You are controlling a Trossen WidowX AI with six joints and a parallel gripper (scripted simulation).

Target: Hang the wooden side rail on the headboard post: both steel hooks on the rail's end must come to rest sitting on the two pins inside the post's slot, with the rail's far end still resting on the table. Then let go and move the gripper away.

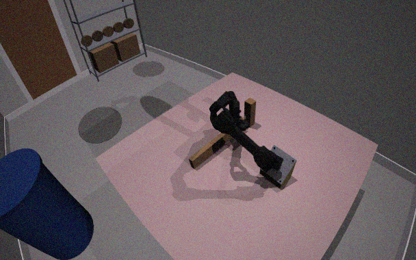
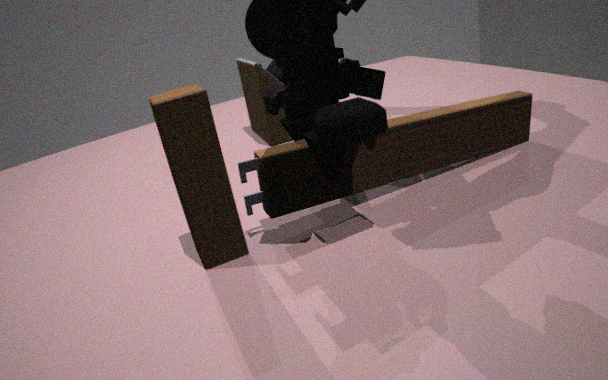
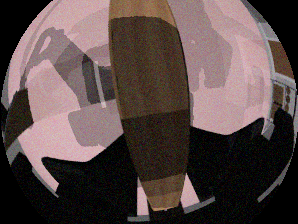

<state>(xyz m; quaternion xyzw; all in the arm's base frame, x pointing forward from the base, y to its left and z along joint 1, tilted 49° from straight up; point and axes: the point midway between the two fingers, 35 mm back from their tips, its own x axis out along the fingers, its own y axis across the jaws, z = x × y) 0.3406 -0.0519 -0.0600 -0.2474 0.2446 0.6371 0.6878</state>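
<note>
Right now my gripper tip is 14 cm to the left of the headboard post and 4 cm below it.
</note>
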